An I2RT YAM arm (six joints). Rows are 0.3 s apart.
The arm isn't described. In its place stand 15 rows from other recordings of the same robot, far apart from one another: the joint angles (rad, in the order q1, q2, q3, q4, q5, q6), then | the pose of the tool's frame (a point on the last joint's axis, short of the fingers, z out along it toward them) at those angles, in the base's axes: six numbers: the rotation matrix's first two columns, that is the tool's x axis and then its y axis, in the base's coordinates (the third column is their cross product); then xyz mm.
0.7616 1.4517 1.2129 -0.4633 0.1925 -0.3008 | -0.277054, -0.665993, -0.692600, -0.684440, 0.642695, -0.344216, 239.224, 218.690, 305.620
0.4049 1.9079 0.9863 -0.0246 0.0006 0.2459 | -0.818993, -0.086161, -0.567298, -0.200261, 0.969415, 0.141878, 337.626, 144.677, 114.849
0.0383 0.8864 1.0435 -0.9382 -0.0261 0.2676 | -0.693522, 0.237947, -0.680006, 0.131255, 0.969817, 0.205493, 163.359, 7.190, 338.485
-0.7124 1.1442 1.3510 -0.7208 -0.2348 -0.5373 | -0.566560, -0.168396, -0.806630, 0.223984, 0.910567, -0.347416, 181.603, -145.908, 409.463
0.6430 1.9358 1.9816 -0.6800 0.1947 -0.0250 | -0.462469, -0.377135, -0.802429, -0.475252, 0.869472, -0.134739, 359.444, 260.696, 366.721
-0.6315 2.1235 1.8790 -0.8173 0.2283 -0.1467 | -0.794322, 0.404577, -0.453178, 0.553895, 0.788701, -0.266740, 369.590, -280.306, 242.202
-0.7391 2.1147 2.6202 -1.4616 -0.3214 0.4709 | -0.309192, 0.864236, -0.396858, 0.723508, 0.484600, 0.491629, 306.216, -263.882, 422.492
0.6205 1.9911 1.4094 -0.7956 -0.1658 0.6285 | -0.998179, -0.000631, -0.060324, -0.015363, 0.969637, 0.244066, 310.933, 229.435, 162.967
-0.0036 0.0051 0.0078 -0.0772 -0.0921 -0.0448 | -0.070409, -0.044342, -0.996532, -0.091374, 0.995098, -0.037822, 109.995, 2.878, 167.363
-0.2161 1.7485 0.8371 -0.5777 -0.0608 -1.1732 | -0.569801, -0.817118, -0.087434, -0.816550, 0.574947, -0.051791, 267.236, -56.451, 107.295
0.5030 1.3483 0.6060 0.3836 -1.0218 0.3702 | -0.630948, -0.131660, -0.764572, -0.775642, 0.128492, 0.617956, 221.508, 156.537, 217.093
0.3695 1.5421 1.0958 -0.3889 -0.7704 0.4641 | -0.929331, -0.015444, -0.368924, -0.311964, 0.567350, 0.762097, 295.159, 140.899, 251.959
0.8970 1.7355 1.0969 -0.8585 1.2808 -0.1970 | -0.575108, -0.809977, 0.114841, -0.297758, 0.076500, -0.951571, 215.072, 214.689, 192.116
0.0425 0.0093 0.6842 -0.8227 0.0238 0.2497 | -0.147251, 0.241005, -0.959288, 0.017987, 0.970353, 0.241023, 18.223, -0.073, 299.744
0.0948 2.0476 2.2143 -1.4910 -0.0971 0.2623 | -0.962934, 0.167685, -0.211283, 0.136602, 0.978571, 0.154073, 397.390, 41.253, 341.753
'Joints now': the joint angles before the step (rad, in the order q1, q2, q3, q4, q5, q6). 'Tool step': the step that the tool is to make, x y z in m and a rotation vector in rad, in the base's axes. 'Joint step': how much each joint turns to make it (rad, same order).
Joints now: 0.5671, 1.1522, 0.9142, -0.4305, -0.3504, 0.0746
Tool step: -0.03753, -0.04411, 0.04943, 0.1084, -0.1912, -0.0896
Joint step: -0.0874, -0.2643, 0.0000, -0.0446, 0.0030, -0.0001
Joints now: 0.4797, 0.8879, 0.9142, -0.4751, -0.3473, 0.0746
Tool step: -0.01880, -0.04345, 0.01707, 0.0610, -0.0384, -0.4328
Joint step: -0.1320, -0.1507, 0.0000, -0.0565, 0.2617, 0.1579
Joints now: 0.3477, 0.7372, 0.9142, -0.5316, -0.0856, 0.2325
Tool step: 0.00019, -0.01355, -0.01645, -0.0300, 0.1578, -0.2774
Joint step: -0.0347, 0.0122, 0.0000, -0.1499, 0.2105, 0.1228
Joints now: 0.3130, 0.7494, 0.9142, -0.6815, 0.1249, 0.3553
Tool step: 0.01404, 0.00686, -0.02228, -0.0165, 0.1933, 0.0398
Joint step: 0.0011, 0.0984, 0.0000, -0.0919, -0.0568, 0.0138
